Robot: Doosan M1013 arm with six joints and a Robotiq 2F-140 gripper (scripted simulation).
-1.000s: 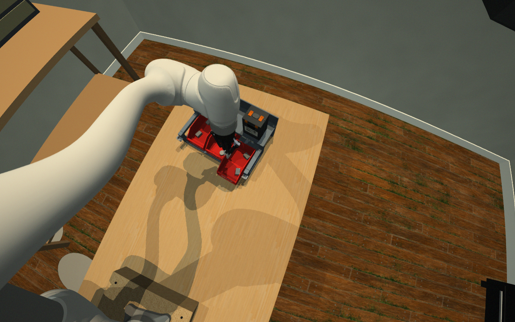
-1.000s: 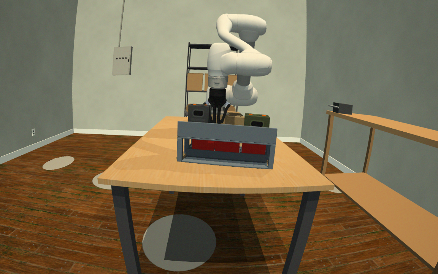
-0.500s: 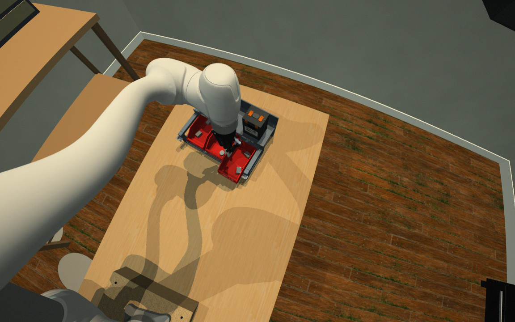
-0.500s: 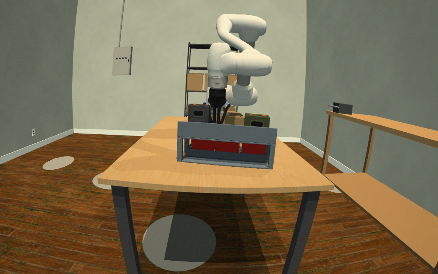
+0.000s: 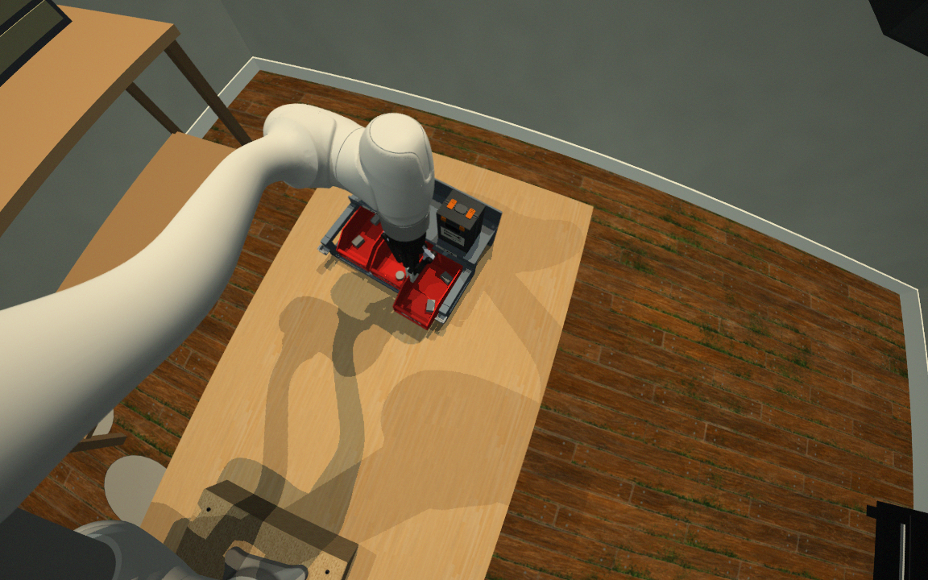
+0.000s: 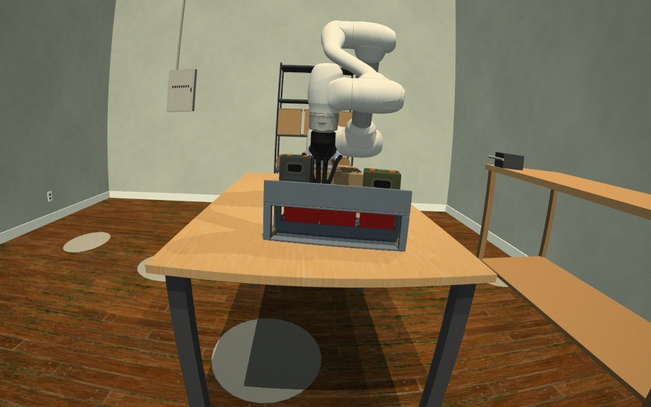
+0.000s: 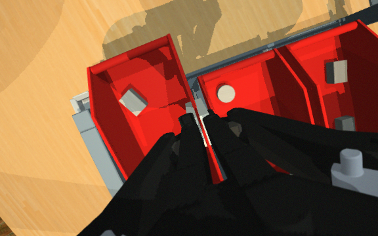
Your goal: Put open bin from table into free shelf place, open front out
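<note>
The front lip lies 80 mm to the left of my hand, 80 mm below it and 20 mm behind it.
</note>
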